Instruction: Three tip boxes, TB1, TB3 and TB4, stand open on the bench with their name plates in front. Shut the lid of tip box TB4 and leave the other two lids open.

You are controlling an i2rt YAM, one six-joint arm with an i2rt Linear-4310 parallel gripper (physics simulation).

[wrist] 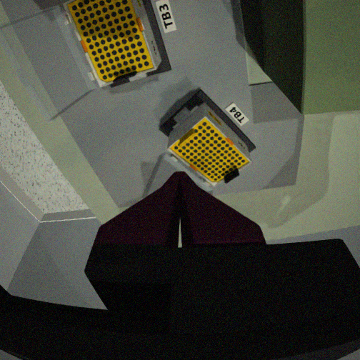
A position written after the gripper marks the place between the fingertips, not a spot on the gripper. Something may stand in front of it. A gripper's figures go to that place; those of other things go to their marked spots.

Scene:
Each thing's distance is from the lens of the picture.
gripper (179, 180): 0.13 m
tip box (199, 106): 0.37 m
grey mat (116, 128): 0.43 m
The marked spots on the tip box and the grey mat are 0.16 m apart.

